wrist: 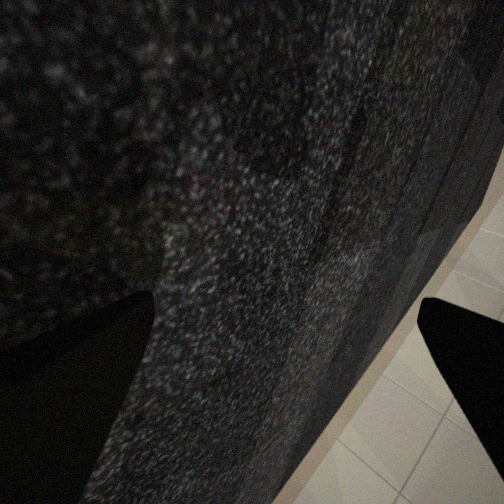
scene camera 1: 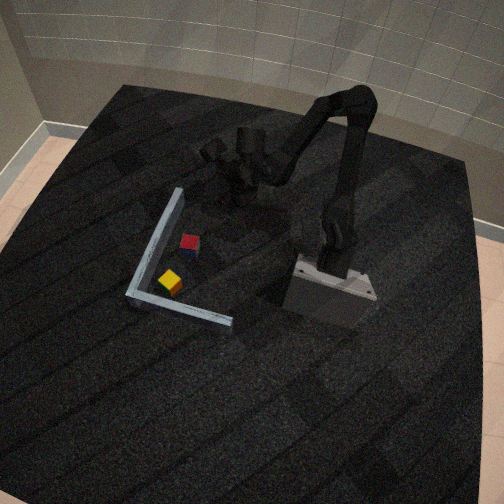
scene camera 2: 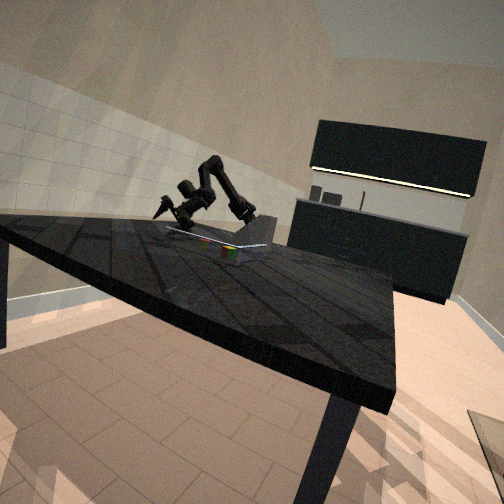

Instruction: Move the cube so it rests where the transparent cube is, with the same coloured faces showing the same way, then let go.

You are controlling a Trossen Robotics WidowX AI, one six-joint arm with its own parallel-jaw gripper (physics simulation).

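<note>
Two small cubes lie inside the grey L-shaped frame (scene camera 1: 160, 268). One cube (scene camera 1: 189, 243) shows a red top and a blue side. The other cube (scene camera 1: 170, 282) shows a yellow top, with green and red sides. I cannot tell which of them is the transparent one. My gripper (scene camera 1: 212, 153) hangs above the table behind the frame, apart from both cubes, open and empty. In the wrist view its two dark fingertips (wrist: 270, 380) stand wide apart over bare table top. In scene camera 2 the cubes (scene camera 2: 228, 251) are tiny.
The arm's base (scene camera 1: 330, 285) stands right of the frame. The wrist view shows the table edge (wrist: 420, 260) and tiled floor beyond it. Tiled walls stand behind the table.
</note>
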